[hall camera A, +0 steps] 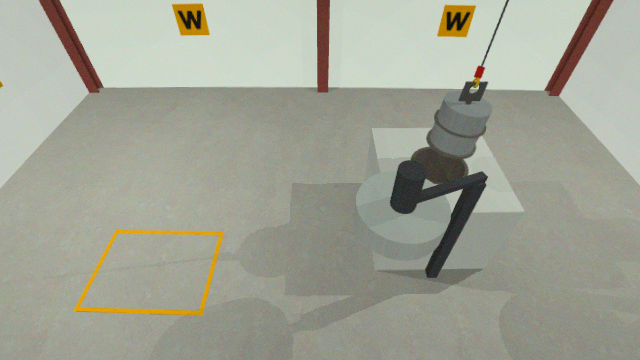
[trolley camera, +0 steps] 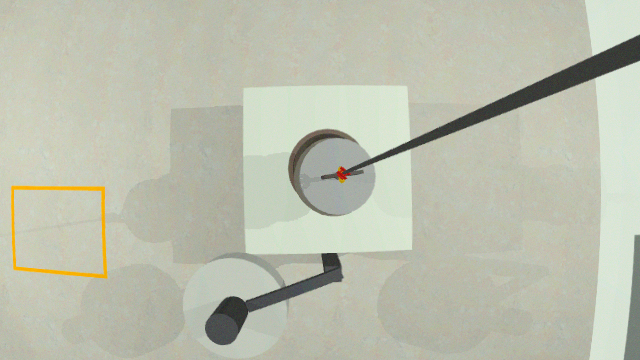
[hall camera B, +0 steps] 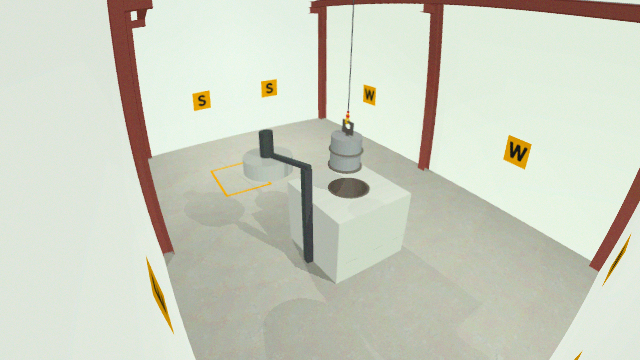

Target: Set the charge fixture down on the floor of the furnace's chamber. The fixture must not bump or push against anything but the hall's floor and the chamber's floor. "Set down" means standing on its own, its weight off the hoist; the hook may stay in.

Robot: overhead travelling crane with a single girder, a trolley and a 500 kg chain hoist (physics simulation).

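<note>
The charge fixture, a grey drum with brown rings, hangs above the top of the white block furnace. The hook sits in the dark lug on the fixture's top. The round chamber opening lies below the fixture. In the trolley camera, the fixture covers most of the opening, and a crescent of opening shows at its upper left. The chamber floor is hidden.
The round grey lid is swung out beside the furnace on a dark arm and post. A yellow square outline is on the hall floor.
</note>
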